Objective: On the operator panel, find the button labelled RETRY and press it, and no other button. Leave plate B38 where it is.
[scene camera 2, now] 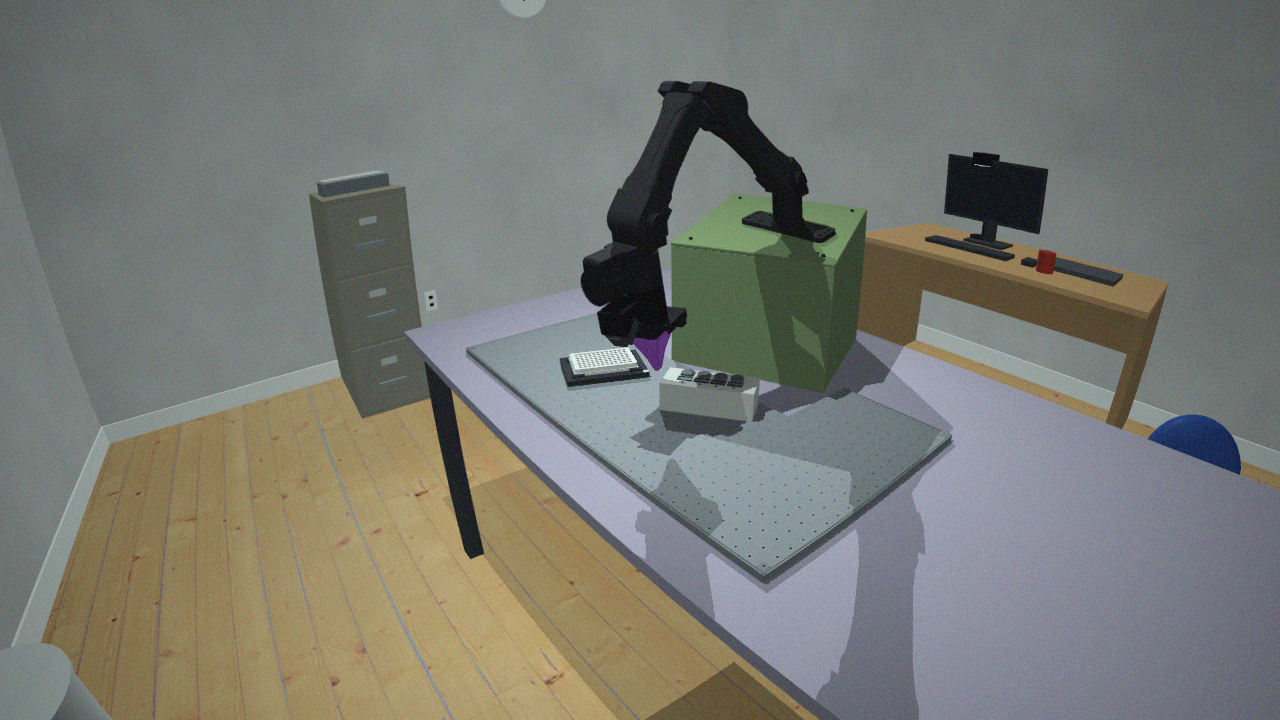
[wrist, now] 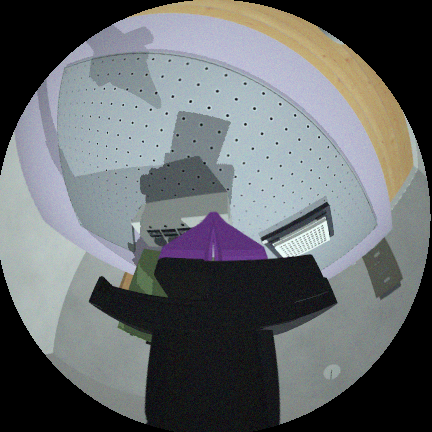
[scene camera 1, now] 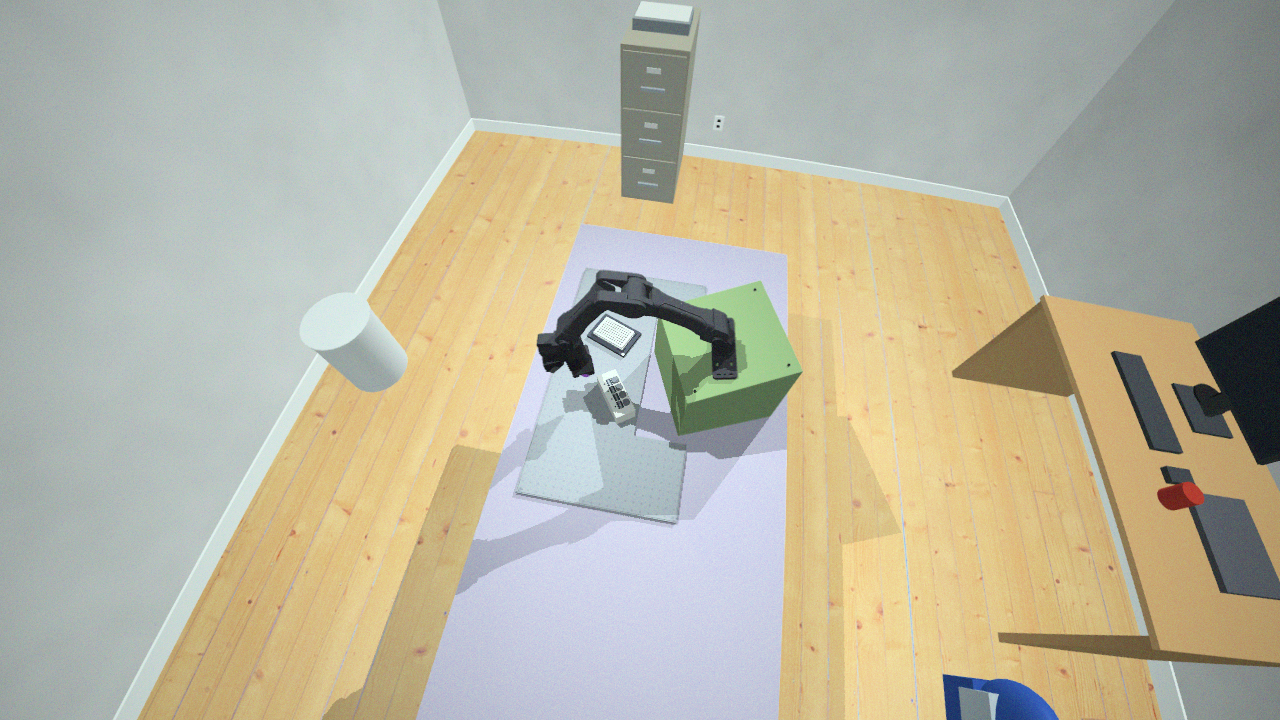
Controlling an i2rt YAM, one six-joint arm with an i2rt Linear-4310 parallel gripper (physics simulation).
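Where they show: gripper, between the fingertips: (scene camera 2: 658,369) (wrist: 212,217) (scene camera 1: 587,376); arm's base, origin of its link: (scene camera 2: 787,228) (scene camera 1: 723,348).
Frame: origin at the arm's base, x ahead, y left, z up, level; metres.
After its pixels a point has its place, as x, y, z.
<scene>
The operator panel (scene camera 1: 614,396) {0.320, 0.072, -0.221} (scene camera 2: 707,402) {0.346, 0.077, -0.247} (wrist: 186,209) {0.358, 0.055, -0.238} is a pale grey box with a row of several dark buttons on its sloped top. The button labels are too small to read, so I cannot tell which is RETRY. A white plate (scene camera 1: 614,334) {0.342, -0.190, -0.249} (scene camera 2: 603,360) {0.351, -0.191, -0.248} (wrist: 305,239) {0.355, -0.195, -0.249}, taken to be B38, sits in a black holder near the panel. My gripper (scene camera 2: 658,367) {0.412, 0.025, -0.179} (wrist: 212,217) {0.412, 0.025, -0.179} is shut and empty, its purple fingertips together. The tips are above the panel's end nearest the plate; in the wrist view they hide part of the button row.
The panel and plate holder stand on a grey perforated board (scene camera 1: 572,461) {0.438, 0.284, -0.273} (scene camera 2: 760,528) {0.532, 0.333, -0.274} (wrist: 250,150) {0.461, -0.006, -0.273} on a lilac table (scene camera 1: 626,608) {0.240, 0.692, -0.286} (scene camera 2: 1074,573) {0.329, 0.731, -0.286}. A green block (scene camera 1: 742,394) {-0.058, 0.127, -0.041} (scene camera 2: 751,313) {0.147, 0.017, -0.150} carries the arm's base beside the panel.
</scene>
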